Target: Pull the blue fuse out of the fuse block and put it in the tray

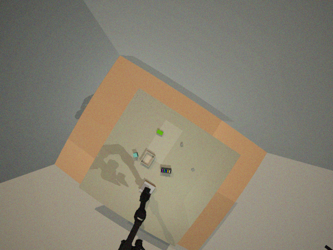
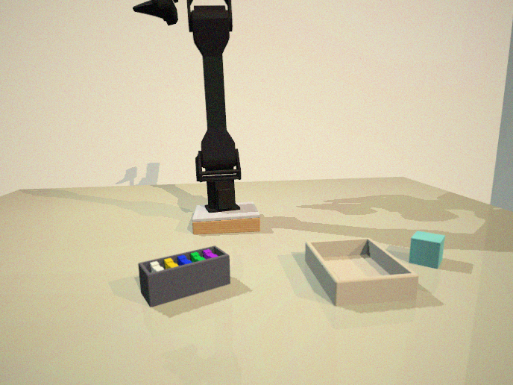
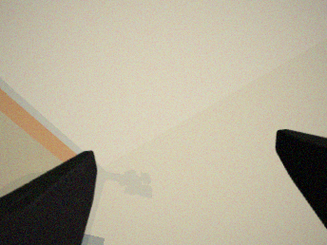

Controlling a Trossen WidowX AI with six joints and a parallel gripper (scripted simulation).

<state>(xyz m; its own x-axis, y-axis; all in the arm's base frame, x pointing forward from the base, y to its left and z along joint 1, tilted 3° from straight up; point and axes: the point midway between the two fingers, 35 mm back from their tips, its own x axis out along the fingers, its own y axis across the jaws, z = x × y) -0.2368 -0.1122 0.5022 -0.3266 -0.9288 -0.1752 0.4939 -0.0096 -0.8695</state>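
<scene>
Now: the blue fuse 550 mm ahead of my gripper tip, 480 mm below it and 50 mm to the left of it. The rest, counted from my gripper tip: green block: 880 mm ahead, 500 mm below, 260 mm to the left; teal cube: 580 mm ahead, 490 mm below, 400 mm to the left; beige tray: 590 mm ahead, 510 mm below, 270 mm to the left.
</scene>
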